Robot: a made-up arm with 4 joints.
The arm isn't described. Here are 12 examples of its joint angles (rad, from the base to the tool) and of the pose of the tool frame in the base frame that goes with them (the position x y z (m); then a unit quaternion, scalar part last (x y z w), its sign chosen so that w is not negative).
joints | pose
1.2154 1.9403 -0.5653 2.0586 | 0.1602 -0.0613 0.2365 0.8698 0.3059 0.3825 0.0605
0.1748 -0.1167 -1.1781 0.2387 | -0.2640 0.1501 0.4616 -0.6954 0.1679 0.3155 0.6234
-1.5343 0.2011 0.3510 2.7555 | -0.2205 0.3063 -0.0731 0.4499 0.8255 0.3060 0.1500
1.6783 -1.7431 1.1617 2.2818 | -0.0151 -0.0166 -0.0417 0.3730 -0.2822 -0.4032 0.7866
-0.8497 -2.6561 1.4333 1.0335 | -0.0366 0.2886 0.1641 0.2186 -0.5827 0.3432 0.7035
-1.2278 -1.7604 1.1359 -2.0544 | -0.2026 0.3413 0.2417 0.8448 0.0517 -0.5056 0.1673
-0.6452 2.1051 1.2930 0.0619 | -0.1102 0.3589 0.1888 0.3757 0.3077 0.1826 0.8549
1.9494 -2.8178 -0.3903 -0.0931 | 0.1794 -0.1242 -0.1761 -0.2471 -0.8630 0.1291 0.4214
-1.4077 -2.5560 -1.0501 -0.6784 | -0.0867 0.4789 0.2765 0.3615 0.2819 -0.8708 0.1777
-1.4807 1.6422 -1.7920 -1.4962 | -0.0719 0.4386 -0.1739 0.3914 0.4109 0.6576 0.4955
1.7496 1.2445 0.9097 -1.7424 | 0.1538 -0.1367 0.1890 0.1761 0.8144 0.3556 0.4235
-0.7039 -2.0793 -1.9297 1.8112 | -0.1185 0.2346 0.4465 0.7652 0.0688 -0.4842 0.4186
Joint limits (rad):
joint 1: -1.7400..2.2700
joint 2: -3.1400..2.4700
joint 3: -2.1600..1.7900
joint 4: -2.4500..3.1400
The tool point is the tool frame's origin. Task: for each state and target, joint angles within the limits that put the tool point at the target. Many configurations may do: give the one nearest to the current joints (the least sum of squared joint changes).
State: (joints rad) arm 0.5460 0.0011 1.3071 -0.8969
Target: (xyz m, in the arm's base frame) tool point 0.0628 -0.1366 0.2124
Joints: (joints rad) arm 1.4518 0.4954 0.9566 -0.7703
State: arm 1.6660 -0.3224 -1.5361 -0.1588
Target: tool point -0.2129 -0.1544 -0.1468
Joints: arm 2.2700 -0.8693 -1.7269 -0.2073
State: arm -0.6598 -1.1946 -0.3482 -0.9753
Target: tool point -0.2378 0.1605 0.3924
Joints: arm -0.4633 -1.1270 -0.4727 -1.0109
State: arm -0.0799 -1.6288 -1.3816 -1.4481
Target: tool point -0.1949 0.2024 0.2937
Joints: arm -0.8756 -1.4279 -1.6608 -1.8337
